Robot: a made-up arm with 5 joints. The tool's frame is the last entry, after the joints.
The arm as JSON. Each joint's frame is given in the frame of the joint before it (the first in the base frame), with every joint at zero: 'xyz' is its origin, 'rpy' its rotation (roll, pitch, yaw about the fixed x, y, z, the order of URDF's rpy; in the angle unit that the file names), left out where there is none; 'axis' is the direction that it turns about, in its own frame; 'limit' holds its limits. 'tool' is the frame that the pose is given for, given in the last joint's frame.
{
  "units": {
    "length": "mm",
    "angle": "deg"
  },
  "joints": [
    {
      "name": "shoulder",
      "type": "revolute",
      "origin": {
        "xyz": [
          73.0,
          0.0,
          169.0
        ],
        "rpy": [
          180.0,
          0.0,
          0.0
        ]
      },
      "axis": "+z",
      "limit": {
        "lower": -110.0,
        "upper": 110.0
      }
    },
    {
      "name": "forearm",
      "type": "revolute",
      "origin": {
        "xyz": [
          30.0,
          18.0,
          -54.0
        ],
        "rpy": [
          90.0,
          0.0,
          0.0
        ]
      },
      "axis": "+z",
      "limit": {
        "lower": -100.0,
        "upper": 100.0
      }
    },
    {
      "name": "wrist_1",
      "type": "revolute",
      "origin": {
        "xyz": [
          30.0,
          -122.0,
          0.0
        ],
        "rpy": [
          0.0,
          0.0,
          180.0
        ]
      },
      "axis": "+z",
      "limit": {
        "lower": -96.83,
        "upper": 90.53
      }
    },
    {
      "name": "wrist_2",
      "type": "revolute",
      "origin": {
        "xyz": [
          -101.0,
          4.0,
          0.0
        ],
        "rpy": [
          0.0,
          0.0,
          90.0
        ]
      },
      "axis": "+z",
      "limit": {
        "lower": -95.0,
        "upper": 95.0
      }
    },
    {
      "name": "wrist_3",
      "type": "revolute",
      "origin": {
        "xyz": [
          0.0,
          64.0,
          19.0
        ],
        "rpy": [
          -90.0,
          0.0,
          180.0
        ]
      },
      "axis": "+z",
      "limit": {
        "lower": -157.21,
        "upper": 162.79
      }
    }
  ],
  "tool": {
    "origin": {
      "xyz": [
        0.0,
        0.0,
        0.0
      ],
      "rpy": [
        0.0,
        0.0,
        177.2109
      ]
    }
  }
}
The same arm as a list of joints. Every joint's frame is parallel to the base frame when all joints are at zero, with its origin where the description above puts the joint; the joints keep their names.
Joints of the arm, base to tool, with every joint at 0 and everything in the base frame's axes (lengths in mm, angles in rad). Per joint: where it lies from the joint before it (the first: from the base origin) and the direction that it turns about. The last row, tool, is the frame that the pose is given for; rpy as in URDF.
shoulder: axis 0 0 -1 offset 73.0 0.0 169.0
forearm: axis 0 1 0 offset 30.0 -18.0 54.0
wrist_1: axis 0 1 0 offset 30.0 0.0 122.0
wrist_2: axis 0 1 0 offset 101.0 0.0 4.0
wrist_3: axis -1 0 0 offset 64.0 19.0 0.0
tool: offset 0.0 0.0 0.0 rpy 1.5708 -1.5221 -1.5708
Joint limits (rad, base to tool): -1.9199..1.9199 -1.7453..1.7453 -1.6900..1.5800 -1.6581..1.6581 -2.7438..2.8412

